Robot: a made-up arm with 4 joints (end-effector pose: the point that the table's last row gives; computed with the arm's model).
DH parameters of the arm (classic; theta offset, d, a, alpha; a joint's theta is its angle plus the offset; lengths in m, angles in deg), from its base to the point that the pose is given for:
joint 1: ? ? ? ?
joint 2: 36.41 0 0.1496 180
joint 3: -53.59 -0.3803 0.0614 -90
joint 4: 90 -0.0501 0.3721 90
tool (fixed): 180 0.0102 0 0
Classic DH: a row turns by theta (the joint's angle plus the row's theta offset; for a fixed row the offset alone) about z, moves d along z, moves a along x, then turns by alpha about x.
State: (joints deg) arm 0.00 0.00 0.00 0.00
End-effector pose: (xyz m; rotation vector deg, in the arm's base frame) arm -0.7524 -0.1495 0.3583 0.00 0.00 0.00
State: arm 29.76 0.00 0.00 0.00
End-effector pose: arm -0.5790 -0.5032 0.3583 0.00 0.00 29.76
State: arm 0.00 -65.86 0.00 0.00
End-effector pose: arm -0.7524 -0.2543 0.1993 65.86 0.00 0.00
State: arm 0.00 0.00 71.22 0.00
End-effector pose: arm -0.7524 -0.2513 0.3572 71.22 0.00 0.00
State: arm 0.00 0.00 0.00 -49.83
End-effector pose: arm -0.6125 -0.1495 0.6390 0.00 49.83 0.00
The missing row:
joint 1: -90 0.1979 0.0792 90
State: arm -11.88 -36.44 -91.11 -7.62
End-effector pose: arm -0.7526 0.0549 0.2268 -53.72 12.68 -14.58
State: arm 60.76 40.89 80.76 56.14
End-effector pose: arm -0.3622 -0.4804 0.1903 59.46 -28.24 34.59
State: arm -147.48 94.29 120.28 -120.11
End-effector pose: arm 0.1008 0.1856 0.6732 126.59 19.34 -62.00
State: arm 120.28 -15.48 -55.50 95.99
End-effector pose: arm 0.5052 -0.1122 -0.0181 83.61 -92.92 114.30
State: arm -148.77 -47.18 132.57 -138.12
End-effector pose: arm -0.0614 0.2874 -0.1320 11.64 -40.75 29.72
